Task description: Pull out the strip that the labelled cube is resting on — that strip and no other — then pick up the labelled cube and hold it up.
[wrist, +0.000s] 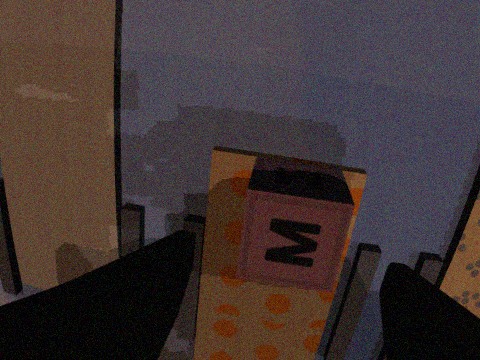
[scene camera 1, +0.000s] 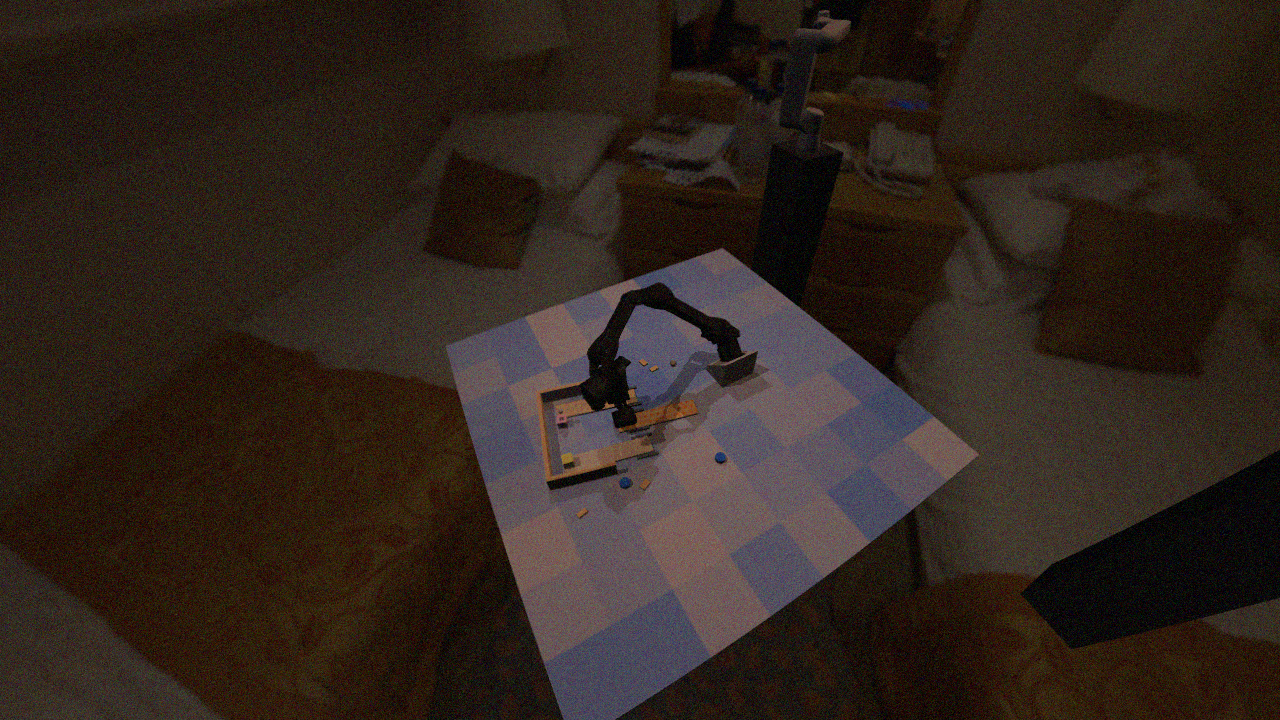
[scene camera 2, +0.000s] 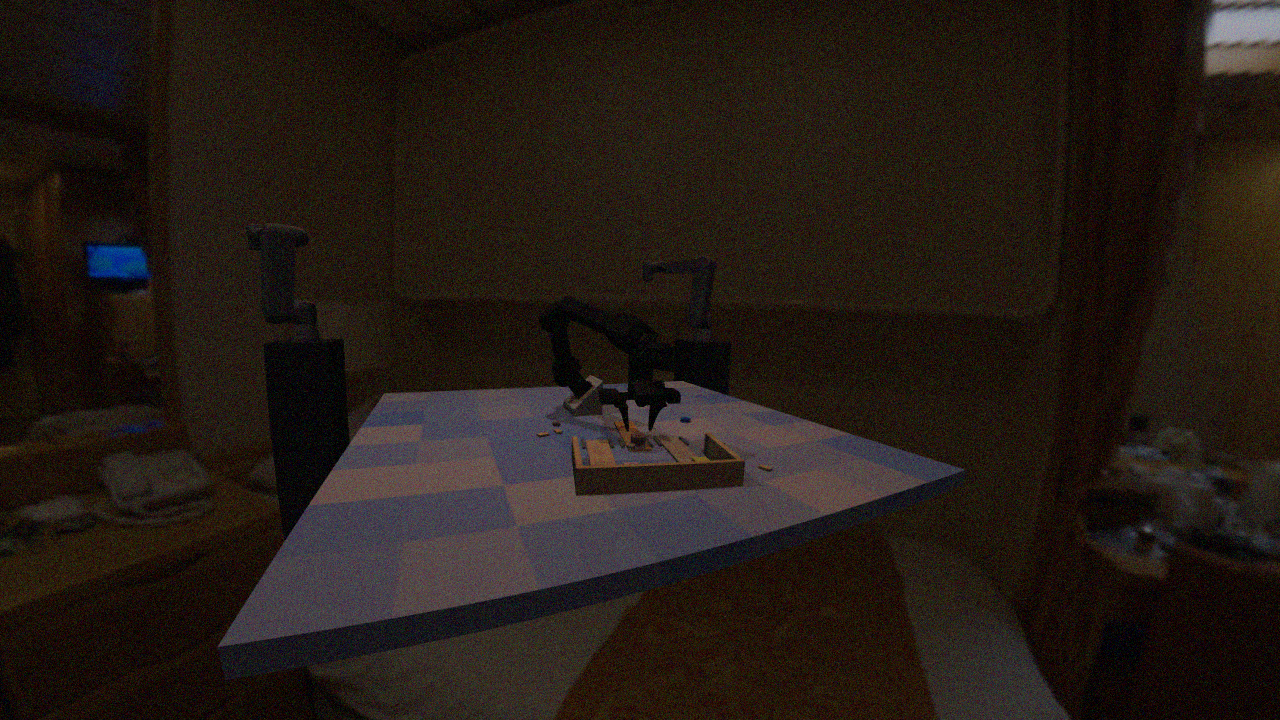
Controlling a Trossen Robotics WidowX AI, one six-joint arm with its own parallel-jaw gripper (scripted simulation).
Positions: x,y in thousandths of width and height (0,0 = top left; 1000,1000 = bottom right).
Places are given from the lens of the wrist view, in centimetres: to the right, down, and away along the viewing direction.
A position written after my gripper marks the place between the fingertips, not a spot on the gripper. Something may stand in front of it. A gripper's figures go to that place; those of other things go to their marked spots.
my gripper (wrist: 605,732): 1, 2, 10
labelled cube (wrist: 618,612): 2, 1, 11
